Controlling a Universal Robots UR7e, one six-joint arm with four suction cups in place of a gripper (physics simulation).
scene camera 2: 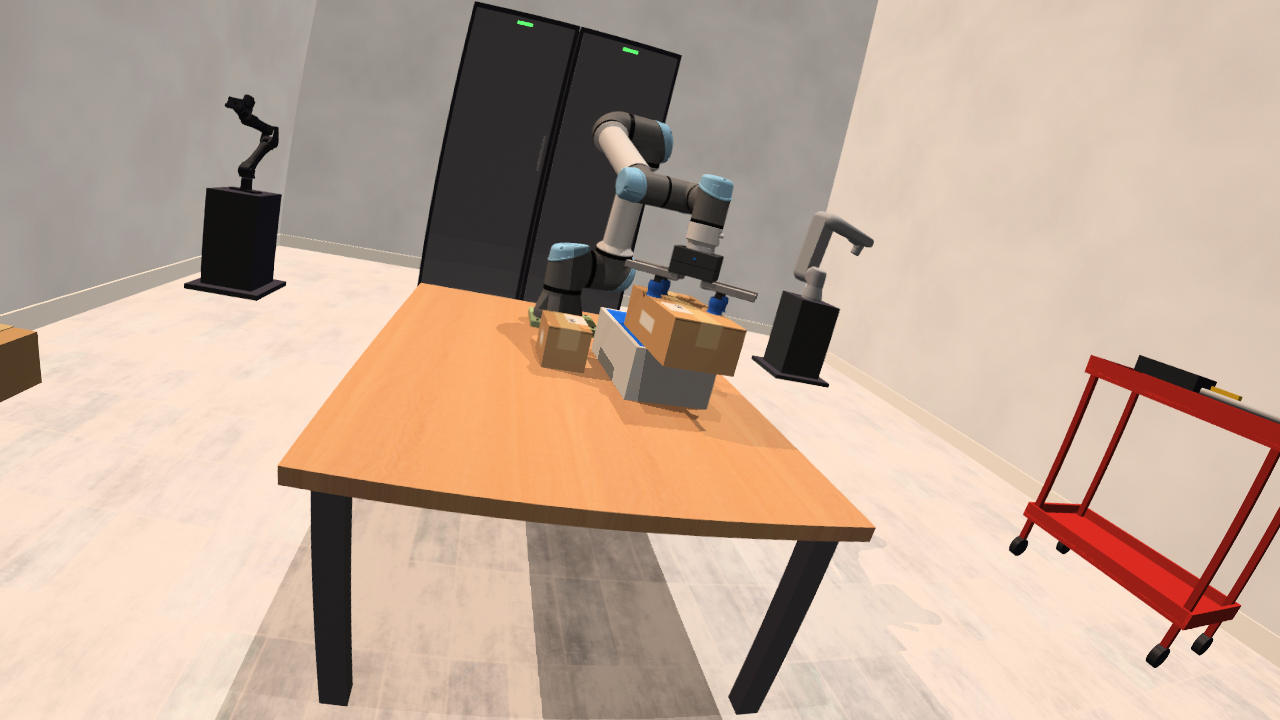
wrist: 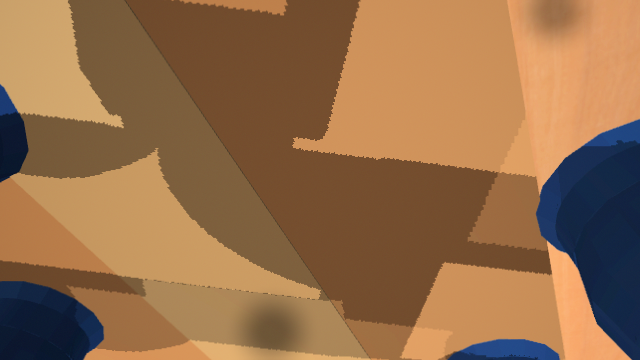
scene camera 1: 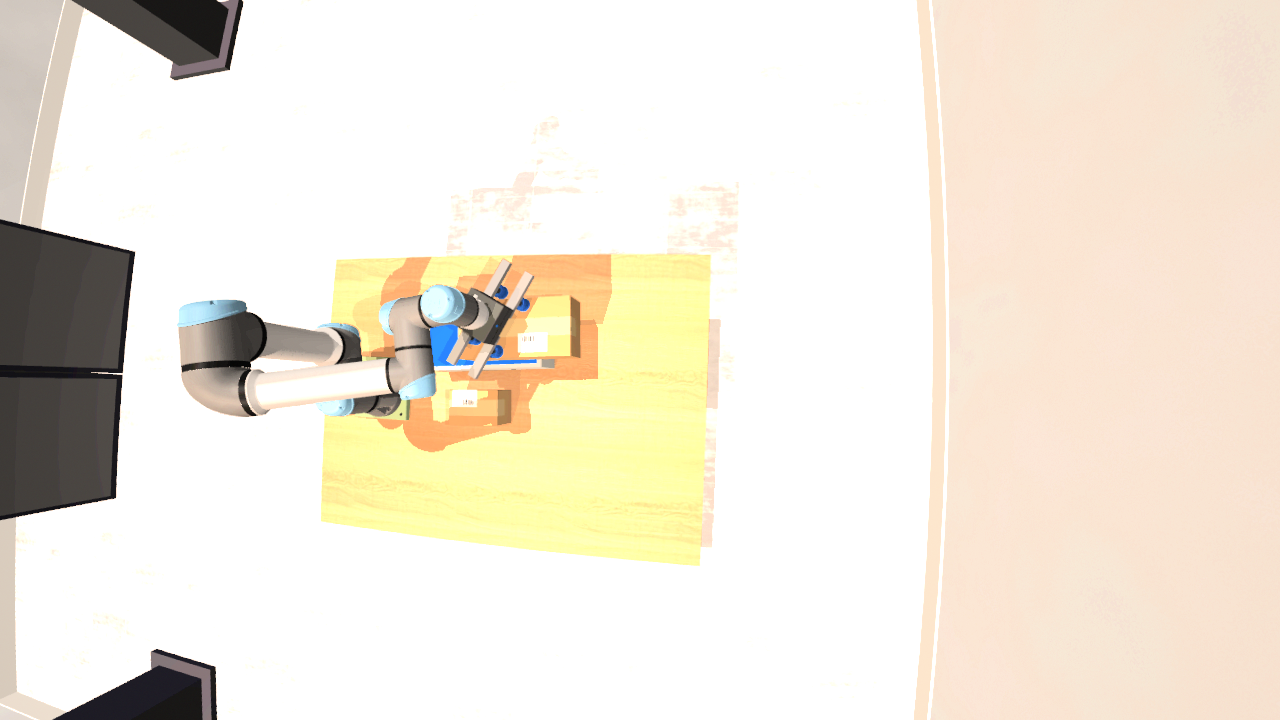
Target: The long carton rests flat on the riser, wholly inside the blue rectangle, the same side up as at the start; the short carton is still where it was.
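Frame: origin at the arm's base, x left, y down, z back, level; millimetres.
Seen in the pictures: end effector, tool point: [scene camera 2: 686, 303] [wrist: 279, 269].
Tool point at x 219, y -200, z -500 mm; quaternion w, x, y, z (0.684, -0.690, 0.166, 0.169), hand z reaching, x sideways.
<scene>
A point is followed by its place in that frame.
The long carton [scene camera 1: 547, 326] @[z -633, x 211, y -201 mm] [scene camera 2: 702, 335] @[z -694, x 201, y -174 mm] [wrist: 425, 100] @[z -466, x 263, y -201 mm] lies flat, label side up, on the grey riser [scene camera 1: 548, 364] @[z -584, x 118, y -39 mm] [scene camera 2: 675, 389] @[z -577, x 219, y -19 mm]. Its near end sticks out past the riser's near end in scene camera 2. Part of the blue rectangle [scene camera 1: 442, 347] @[z -275, x 152, y -101 mm] [scene camera 2: 623, 323] @[z -380, x 117, y -101 mm] shows at the riser's other end and along one side; the carton and arm hide the rest. My gripper [scene camera 1: 498, 322] @[z -500, x 219, y -200 mm] [scene camera 2: 687, 294] @[z -500, x 219, y -200 mm] is open, suction off, with its blue cups close over the carton's top; whether they touch it I cannot tell. The short carton [scene camera 1: 480, 406] @[z -397, x -15, y -81 mm] [scene camera 2: 565, 343] @[z -451, x -22, y -46 mm] stands on the table beside the riser.
The wooden table [scene camera 1: 608, 465] @[z -767, x -175, y 19 mm] [scene camera 2: 501, 429] @[z -826, x -152, y 19 mm] carries these things and the arm's base. Two black cabinets [scene camera 2: 501, 152] stand behind the arm. Two small arms stand on black pedestals [scene camera 2: 239, 237] [scene camera 2: 796, 335] on the floor. A red cart [scene camera 2: 1181, 401] stands at the right.
</scene>
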